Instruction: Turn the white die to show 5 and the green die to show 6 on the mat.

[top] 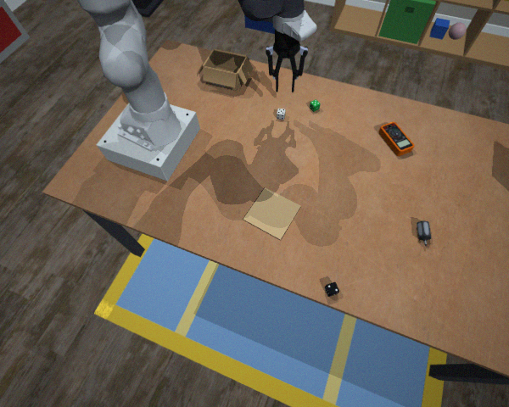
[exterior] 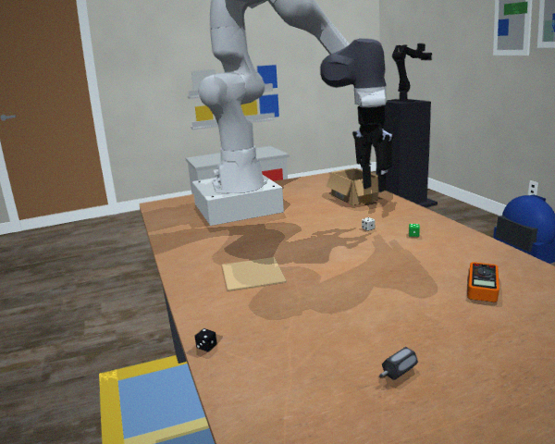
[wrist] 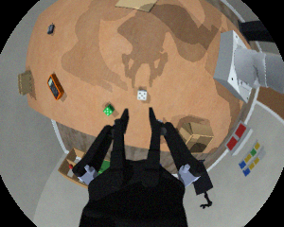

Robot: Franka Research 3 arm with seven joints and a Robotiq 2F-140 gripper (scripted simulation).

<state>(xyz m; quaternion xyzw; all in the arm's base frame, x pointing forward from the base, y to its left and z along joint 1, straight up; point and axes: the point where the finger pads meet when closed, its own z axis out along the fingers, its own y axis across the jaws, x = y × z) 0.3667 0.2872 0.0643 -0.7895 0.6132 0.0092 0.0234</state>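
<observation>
My gripper is now 14 cm above the white die and 2 cm to the left of it. From my hand the other things lie so: orange multimeter: 43 cm ahead, 14 cm below, 1 cm to the right; then green die: 14 cm below, 11 cm ahead, 6 cm to the left; then cardboard box: 28 cm behind, 12 cm to the left, 11 cm below.
</observation>
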